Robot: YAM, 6 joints.
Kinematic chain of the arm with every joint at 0, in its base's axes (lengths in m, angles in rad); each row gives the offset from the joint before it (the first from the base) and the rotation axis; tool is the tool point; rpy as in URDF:
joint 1: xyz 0 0 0.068 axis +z
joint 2: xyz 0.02 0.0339 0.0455 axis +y
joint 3: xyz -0.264 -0.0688 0 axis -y
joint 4: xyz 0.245 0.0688 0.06 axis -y
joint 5: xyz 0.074 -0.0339 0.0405 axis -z
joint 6: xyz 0.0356 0 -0.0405 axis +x
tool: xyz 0 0 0 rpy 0 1.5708 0
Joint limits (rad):
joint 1: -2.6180..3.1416
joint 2: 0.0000..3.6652
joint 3: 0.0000..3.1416
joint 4: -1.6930..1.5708
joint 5: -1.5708..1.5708
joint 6: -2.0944..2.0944
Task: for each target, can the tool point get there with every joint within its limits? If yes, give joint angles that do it. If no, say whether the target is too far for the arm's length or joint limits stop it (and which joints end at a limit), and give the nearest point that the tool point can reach.
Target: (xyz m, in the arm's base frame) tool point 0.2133 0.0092 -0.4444
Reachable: no: joint limits stop it (at a limit: joint 2) | nearest point 0.2187 0.0094 -0.3791 | short by 0.066 m
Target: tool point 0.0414 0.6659 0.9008
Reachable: no: too far | nearest point 0.0259 0.4166 0.5970 | short by 0.393 m
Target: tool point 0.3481 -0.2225 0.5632
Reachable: yes | joints -0.5096 2.0888 2.6975 -0.2930 0.7534 0.2081
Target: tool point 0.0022 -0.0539 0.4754
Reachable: yes | joints -1.6196 0.4845 0.8903 0.5169 -0.1368 0.1713
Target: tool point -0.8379 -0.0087 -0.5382
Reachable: no: too far | nearest point -0.5200 -0.0007 -0.2578 | short by 0.424 m
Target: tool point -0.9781 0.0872 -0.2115
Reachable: no: too far | nearest point -0.6105 0.0544 -0.0868 | short by 0.390 m
